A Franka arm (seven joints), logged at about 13 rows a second.
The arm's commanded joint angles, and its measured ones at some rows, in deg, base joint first. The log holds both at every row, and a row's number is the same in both.
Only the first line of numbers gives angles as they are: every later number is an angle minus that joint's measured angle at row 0.
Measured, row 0:
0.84, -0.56, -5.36, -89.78, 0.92, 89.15, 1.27
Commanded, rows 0 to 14:
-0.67, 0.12, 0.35, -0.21, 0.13, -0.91, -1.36
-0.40, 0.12, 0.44, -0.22, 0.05, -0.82, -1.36
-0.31, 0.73, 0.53, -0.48, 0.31, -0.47, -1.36
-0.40, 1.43, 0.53, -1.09, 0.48, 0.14, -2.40
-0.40, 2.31, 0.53, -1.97, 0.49, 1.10, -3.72
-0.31, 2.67, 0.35, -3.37, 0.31, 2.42, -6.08
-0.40, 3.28, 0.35, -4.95, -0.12, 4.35, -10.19
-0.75, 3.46, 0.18, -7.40, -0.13, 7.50, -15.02
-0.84, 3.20, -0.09, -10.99, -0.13, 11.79, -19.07
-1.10, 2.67, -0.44, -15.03, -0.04, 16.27, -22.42
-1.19, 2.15, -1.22, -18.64, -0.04, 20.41, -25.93
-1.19, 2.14, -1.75, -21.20, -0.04, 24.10, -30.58
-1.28, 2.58, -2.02, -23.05, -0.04, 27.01, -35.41
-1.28, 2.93, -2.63, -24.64, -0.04, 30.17, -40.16
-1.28, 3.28, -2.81, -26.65, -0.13, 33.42, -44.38
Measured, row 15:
-0.81, 4.53, -2.73, -22.49, 0.01, 28.52, -36.94
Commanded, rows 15 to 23:
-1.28, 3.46, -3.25, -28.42, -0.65, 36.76, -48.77
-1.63, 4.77, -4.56, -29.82, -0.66, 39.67, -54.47
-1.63, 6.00, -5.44, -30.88, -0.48, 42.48, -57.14
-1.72, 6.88, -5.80, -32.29, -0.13, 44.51, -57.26
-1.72, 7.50, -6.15, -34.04, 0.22, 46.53, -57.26
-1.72, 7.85, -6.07, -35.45, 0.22, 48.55, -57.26
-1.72, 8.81, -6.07, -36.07, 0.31, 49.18, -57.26
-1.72, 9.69, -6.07, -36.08, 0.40, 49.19, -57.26
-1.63, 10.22, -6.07, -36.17, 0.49, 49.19, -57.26
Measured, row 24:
-1.43, 9.65, -6.25, -35.70, -0.08, 48.16, -56.01
